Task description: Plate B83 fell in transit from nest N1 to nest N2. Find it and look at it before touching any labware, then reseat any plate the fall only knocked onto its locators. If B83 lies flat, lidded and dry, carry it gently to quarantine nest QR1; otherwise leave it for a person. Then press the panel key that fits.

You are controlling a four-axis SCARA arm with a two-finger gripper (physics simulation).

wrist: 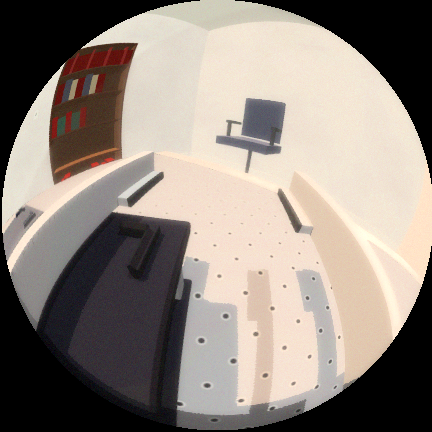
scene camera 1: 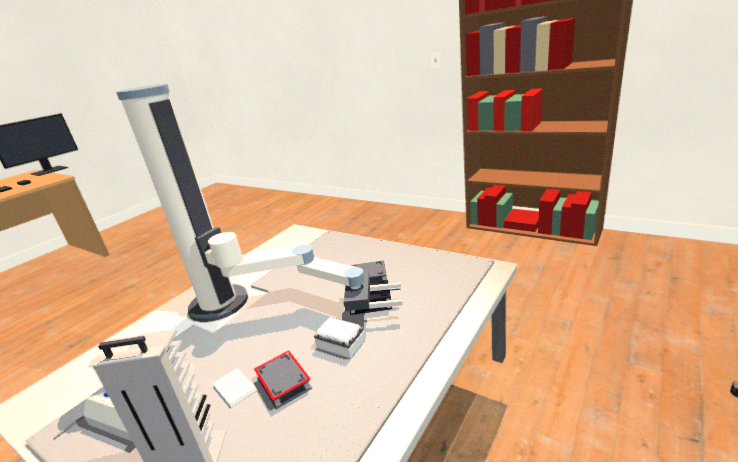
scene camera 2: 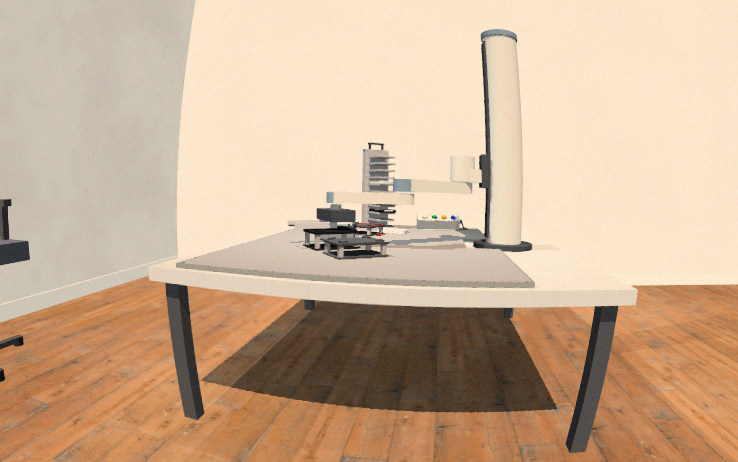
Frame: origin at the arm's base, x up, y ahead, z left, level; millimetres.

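Seen in the pictures: gripper, fingertip midpoint: (wrist: 221, 169) (scene camera 1: 401, 293) (scene camera 2: 291, 224); arm's base, link origin: (scene camera 1: 219, 303) (scene camera 2: 502, 247).
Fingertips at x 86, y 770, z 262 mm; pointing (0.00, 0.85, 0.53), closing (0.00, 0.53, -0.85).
Pixels of each thing's top centre, then the offset from my fingertips to it.
- white plate, top centre: (scene camera 1: 233, 384) (scene camera 2: 393, 229) dy -297, dx -57, dz -567 mm
- red-rimmed nest, top centre: (scene camera 1: 281, 372) (scene camera 2: 361, 223) dy -165, dx -27, dz -480 mm
- white-topped plate, top centre: (scene camera 1: 337, 328) dy -106, dx -4, dz -257 mm
- key panel, top centre: (scene camera 1: 115, 401) (scene camera 2: 438, 213) dy -507, dx +10, dz -806 mm
My gripper (scene camera 1: 400, 294) (scene camera 2: 291, 223) (wrist: 221, 169) hangs above the deck beside a dark nest; its two flat fingers are drawn in with nothing between them. A white plate (scene camera 1: 235, 387) (scene camera 2: 395, 231) lies flat on the deck beside a red-rimmed nest (scene camera 1: 282, 374), whose top is bare. Another white-topped plate (scene camera 1: 339, 330) sits on a pale raised block; whether it is fully seated cannot be told. A dark nest (scene camera 2: 356, 242) stands at the near end in scene camera 2, with another dark nest (scene camera 2: 329, 231) behind it. No plate label is readable.
A tall slotted rack (scene camera 1: 147, 403) (scene camera 2: 367, 174) stands at one deck end. A key panel (scene camera 1: 106, 415) (scene camera 2: 437, 223) with white, green, yellow and blue keys is nearby. The arm's column (scene camera 1: 163, 190) (scene camera 2: 503, 141) rises at the table's side.
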